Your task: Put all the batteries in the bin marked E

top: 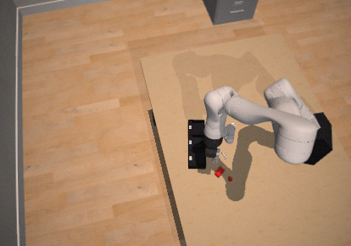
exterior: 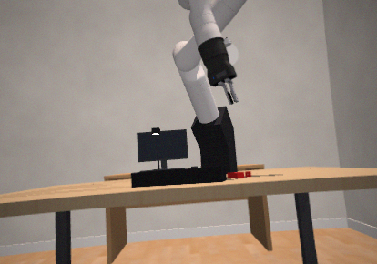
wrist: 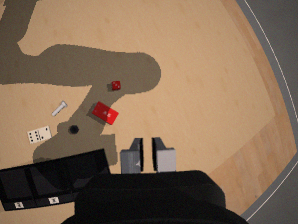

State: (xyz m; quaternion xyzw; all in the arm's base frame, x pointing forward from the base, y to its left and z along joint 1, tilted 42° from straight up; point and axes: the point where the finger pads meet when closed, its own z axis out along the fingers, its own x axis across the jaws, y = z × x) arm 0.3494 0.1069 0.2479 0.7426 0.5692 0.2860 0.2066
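Now: hand 22 cm above the bin, 17 cm to the left of it and 1 cm short of it. Round my hand: black round thing 23 cm below, 7 cm to the right, 6 cm behind; then red block battery 23 cm below, 6 cm behind, 1 cm to the right; then red cube 23 cm below, 9 cm behind, 5 cm to the left.
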